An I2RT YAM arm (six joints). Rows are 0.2 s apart.
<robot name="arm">
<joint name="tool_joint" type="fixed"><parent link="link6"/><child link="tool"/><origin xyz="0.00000 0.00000 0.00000" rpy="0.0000 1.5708 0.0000"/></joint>
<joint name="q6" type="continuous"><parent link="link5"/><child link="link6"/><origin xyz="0.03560 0.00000 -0.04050" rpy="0.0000 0.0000 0.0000"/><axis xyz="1 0 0"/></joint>
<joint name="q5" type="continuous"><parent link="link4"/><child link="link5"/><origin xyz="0.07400 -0.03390 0.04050" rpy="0.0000 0.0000 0.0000"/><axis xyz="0 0 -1"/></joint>
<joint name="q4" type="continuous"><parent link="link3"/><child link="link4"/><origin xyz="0.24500 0.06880 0.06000" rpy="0.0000 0.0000 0.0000"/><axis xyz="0 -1 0"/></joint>
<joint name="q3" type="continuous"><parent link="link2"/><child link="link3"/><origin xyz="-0.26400 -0.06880 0.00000" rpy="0.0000 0.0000 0.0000"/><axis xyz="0 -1 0"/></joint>
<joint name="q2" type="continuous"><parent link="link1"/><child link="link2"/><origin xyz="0.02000 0.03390 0.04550" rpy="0.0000 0.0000 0.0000"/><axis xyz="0 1 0"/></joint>
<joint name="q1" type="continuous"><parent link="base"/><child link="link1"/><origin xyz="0.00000 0.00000 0.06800" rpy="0.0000 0.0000 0.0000"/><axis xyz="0 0 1"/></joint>
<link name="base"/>
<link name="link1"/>
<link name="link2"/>
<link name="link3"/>
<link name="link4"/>
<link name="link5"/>
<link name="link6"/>
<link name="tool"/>
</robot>
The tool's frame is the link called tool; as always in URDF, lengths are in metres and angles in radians. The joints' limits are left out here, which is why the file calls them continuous.
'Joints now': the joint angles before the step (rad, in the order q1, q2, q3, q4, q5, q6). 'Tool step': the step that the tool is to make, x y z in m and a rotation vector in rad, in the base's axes. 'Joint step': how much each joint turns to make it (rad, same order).
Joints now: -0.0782 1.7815 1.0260 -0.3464 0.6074 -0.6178
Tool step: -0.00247 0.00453 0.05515 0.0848 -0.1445 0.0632
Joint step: 0.0026 -0.1385 0.0543 -0.0533 -0.1131 -0.0034
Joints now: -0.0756 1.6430 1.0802 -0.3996 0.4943 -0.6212
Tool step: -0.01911 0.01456 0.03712 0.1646 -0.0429 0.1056
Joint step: 0.0221 -0.1250 0.0290 -0.1340 -0.1845 0.0312
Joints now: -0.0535 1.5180 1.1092 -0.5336 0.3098 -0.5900
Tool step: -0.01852 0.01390 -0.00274 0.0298 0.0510 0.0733
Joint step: 0.0382 -0.0595 -0.0520 -0.0557 -0.0430 -0.0135
